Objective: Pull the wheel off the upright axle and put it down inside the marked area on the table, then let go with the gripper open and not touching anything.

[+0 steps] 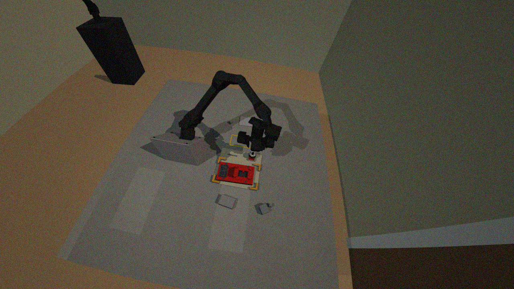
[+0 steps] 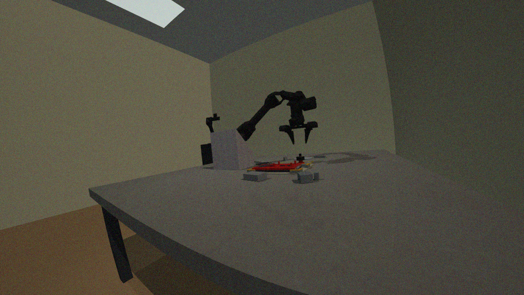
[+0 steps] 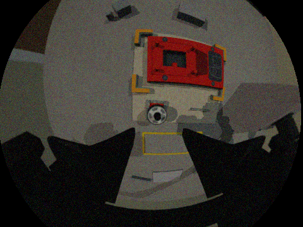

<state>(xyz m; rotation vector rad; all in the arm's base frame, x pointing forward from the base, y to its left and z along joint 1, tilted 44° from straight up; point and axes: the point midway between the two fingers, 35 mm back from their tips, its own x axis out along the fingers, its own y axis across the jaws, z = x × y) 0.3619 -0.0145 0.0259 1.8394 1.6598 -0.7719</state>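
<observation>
Right now the grey wheel is 70 mm below my gripper tip. The rest, counted from my gripper tip: dark axle (80 mm below).
</observation>
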